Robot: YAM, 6 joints.
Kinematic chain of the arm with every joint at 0, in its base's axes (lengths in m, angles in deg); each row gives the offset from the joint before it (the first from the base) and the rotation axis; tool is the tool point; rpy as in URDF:
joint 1: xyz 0 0 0.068 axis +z
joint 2: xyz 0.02 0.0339 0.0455 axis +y
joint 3: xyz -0.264 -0.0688 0 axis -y
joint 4: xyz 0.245 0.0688 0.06 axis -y
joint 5: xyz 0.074 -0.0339 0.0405 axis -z
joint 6: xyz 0.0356 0 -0.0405 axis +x
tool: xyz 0 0 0 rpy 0 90 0
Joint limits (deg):
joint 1: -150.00..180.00
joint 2: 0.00..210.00
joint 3: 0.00..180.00
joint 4: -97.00..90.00
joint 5: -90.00..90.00
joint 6: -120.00..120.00
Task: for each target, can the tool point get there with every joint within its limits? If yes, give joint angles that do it. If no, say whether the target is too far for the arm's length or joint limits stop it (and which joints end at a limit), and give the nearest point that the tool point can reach.
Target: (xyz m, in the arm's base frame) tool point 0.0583 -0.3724 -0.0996
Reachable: yes | joints -76.12 156.98 67.33 35.11 66.81 33.40
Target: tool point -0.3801 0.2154 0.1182
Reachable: yes | joints 153.69 125.75 62.47 53.07 43.65 -10.31
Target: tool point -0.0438 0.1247 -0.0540
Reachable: yes | joints 94.96 168.02 49.27 -75.37 -67.39 73.91
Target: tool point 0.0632 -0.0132 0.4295
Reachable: yes | joints -13.18 22.18 47.76 5.42 -2.49 -30.63
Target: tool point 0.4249 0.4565 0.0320
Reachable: yes | joints 46.94 183.71 148.28 50.65 -1.97 -69.76
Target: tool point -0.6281 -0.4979 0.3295
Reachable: no: too far | nearest point -0.4884 -0.3871 0.2802 | short by 0.185 m
